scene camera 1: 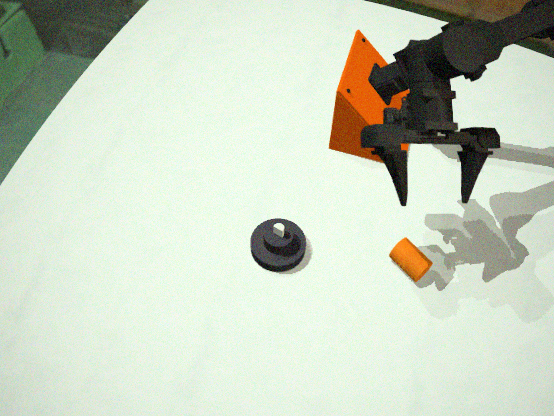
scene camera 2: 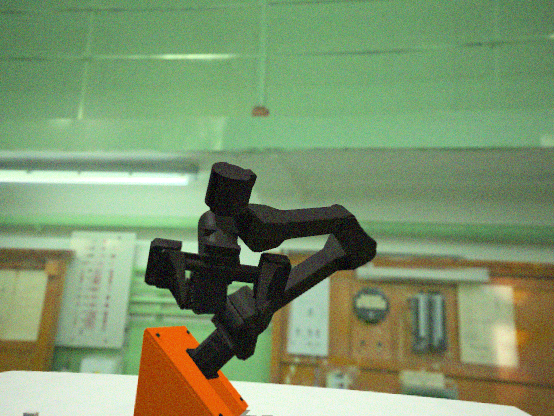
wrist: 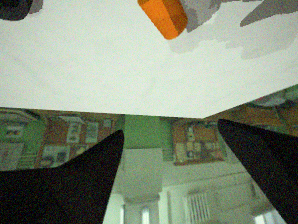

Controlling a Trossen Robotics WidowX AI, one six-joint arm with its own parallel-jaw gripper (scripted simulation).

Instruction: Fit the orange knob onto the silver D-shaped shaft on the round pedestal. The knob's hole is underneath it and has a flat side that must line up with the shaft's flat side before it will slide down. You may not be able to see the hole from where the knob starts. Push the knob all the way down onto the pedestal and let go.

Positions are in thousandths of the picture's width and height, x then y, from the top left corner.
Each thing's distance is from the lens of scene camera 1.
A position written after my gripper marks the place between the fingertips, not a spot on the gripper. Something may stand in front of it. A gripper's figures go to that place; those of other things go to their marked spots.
my gripper (scene camera 1: 786,492): 0.65 m
orange knob (scene camera 1: 739,621): 0.76 m
round pedestal (scene camera 1: 501,590): 0.73 m
